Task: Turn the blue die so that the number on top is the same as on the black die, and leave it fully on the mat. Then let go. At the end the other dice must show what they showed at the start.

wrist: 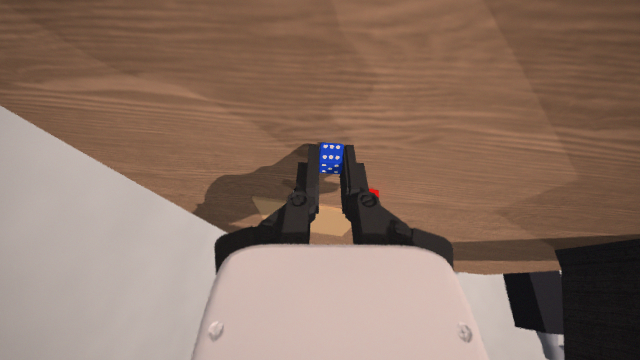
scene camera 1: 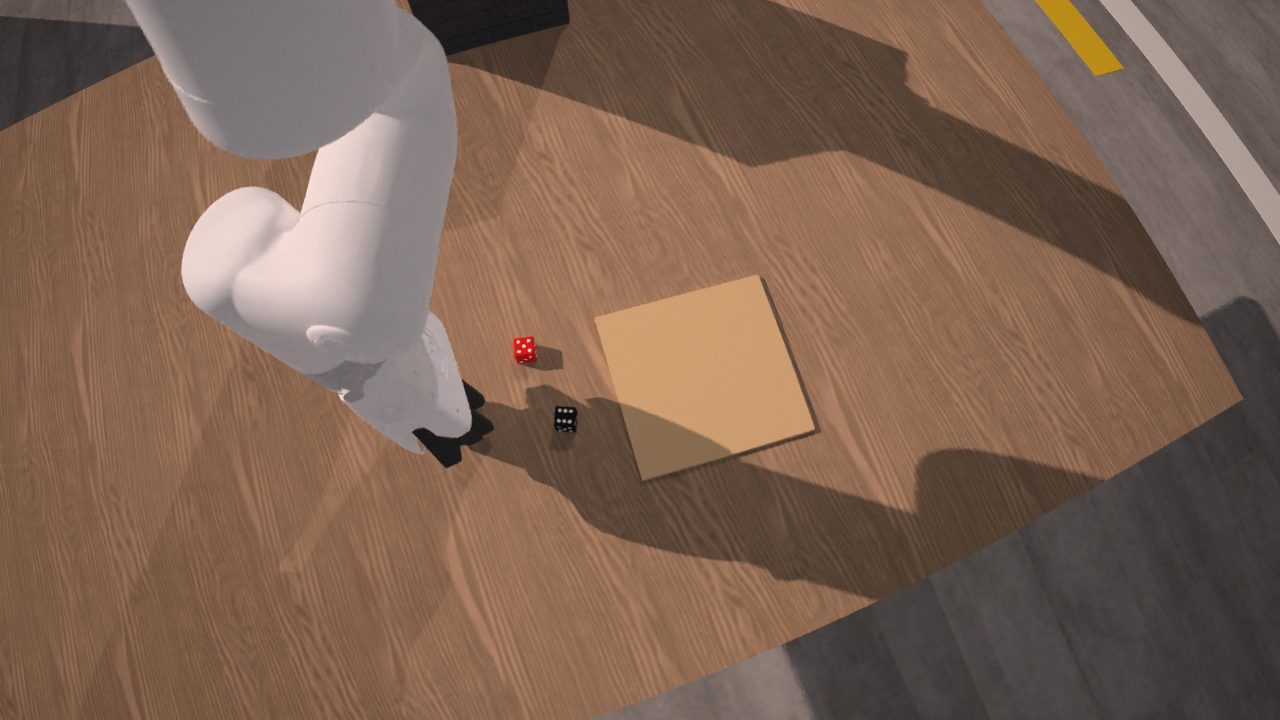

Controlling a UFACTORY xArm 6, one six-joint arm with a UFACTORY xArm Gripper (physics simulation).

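Frame: origin at the arm's base, x ahead, y left, z up, level; millimetres.
Where they show: gripper, fingertip midpoint: (wrist: 330, 159) (scene camera 1: 473, 421).
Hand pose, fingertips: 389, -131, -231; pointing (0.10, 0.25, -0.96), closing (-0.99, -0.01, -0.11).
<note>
After its pixels a point has its place, as x, y, z.
My gripper (scene camera 1: 468, 443) @(389, -131, -231) (wrist: 330, 159) @(389, -131, -231) is shut on the blue die (wrist: 331, 151) @(389, -148, -226), which sits between the fingertips in the wrist view. Its larger visible face shows six and the narrow face below it in the picture shows five. The blue die is hidden in the scene view, and whether it touches the table cannot be told. The black die (scene camera 1: 564, 418) @(416, -63, -219) shows six on top, between the gripper and the mat (scene camera 1: 707, 358) @(405, 59, -231) (wrist: 330, 221) @(378, 37, -231). The red die (scene camera 1: 524, 348) @(350, -74, -219) (wrist: 374, 193) @(343, -80, -230) shows five on top; a finger partly covers it in the wrist view.
The wooden table (scene camera 1: 358, 608) @(502, -268, -235) (wrist: 450, 100) @(334, -190, -235) carries the arm's shadow across the black die and the mat's near corner. A dark block (scene camera 1: 501, 19) @(6, 6, -201) (wrist: 602, 300) @(22, 25, -164) stands at the top of the scene view and at the lower right of the wrist view.
</note>
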